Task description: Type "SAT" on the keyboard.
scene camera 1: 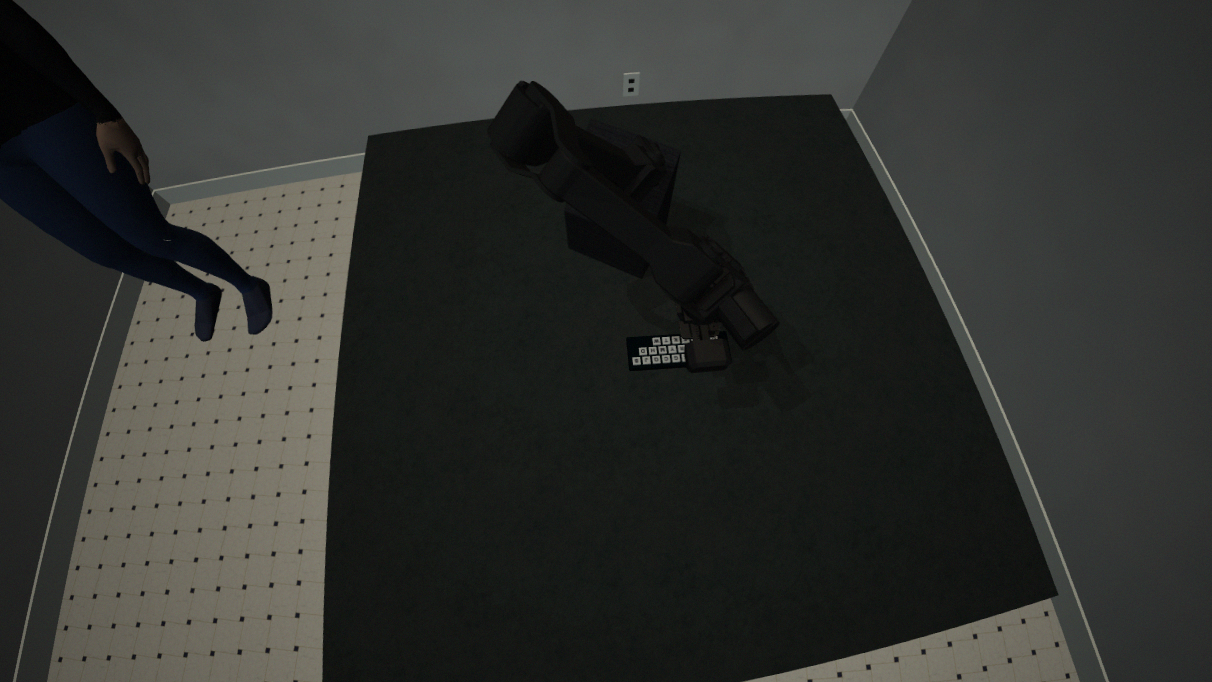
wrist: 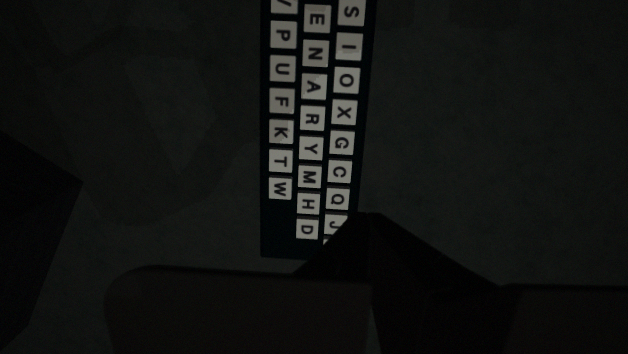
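Pixels of known places: gripper, fingertip midpoint: [scene camera 1: 689, 334] [wrist: 365, 226]; arm's base at its link origin: [scene camera 1: 646, 167].
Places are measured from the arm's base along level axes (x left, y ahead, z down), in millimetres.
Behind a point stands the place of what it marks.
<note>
The dark keyboard [scene camera 1: 659, 351] @(y 261, x -82, z 206 mm) [wrist: 272, 230] @(y 222, x -107, z 211 mm) with white letter keys lies flat on the table, its right part hidden under the gripper in the scene view. In the wrist view it runs upright, with the S key [wrist: 351, 12] @(y 313, x 12, z 205 mm) at the top right, the A key [wrist: 313, 86] @(y 280, x -21, z 205 mm) in the middle row and the T key [wrist: 280, 161] @(y 246, x -60, z 205 mm) in the left row. My gripper [scene camera 1: 707, 352] [wrist: 365, 226] @(y 291, x -57, z 88 mm) is shut and empty. In the wrist view its tips overlap the keyboard's lower right edge beside the J key and partly cover that key. Their height above it cannot be told.
The dark arm [scene camera 1: 631, 224] @(y 252, x -165, z -214 mm) reaches from the back of the dark table [scene camera 1: 508, 508] @(y 413, x -451, z 223 mm) to the keyboard. A person [scene camera 1: 127, 190] stands on the tiled floor [scene camera 1: 211, 424] left of the table. A dark block-like shape [wrist: 32, 225] @(y 81, x -46, z 176 mm) shows at the left of the wrist view.
</note>
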